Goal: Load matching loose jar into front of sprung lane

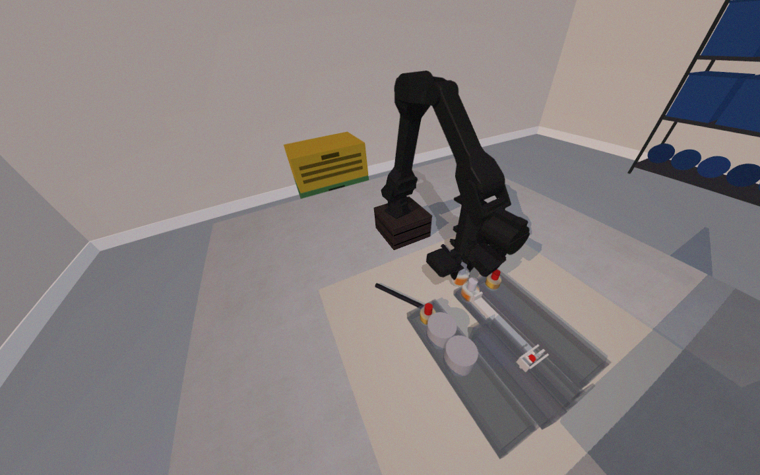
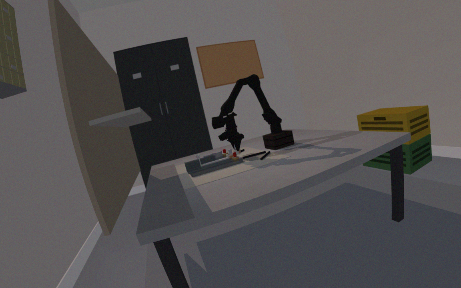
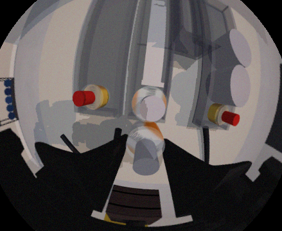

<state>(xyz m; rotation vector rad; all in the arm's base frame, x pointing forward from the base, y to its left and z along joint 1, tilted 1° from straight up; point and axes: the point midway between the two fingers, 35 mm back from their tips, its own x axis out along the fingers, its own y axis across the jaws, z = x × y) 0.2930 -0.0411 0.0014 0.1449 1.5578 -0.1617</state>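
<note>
My gripper tip is 180 mm short of the rack, 60 mm to the left of it and 30 mm above it. From my gripper tip the other things lie so: red mark 220 mm ahead, 80 mm to the right, 20 mm above.
</note>
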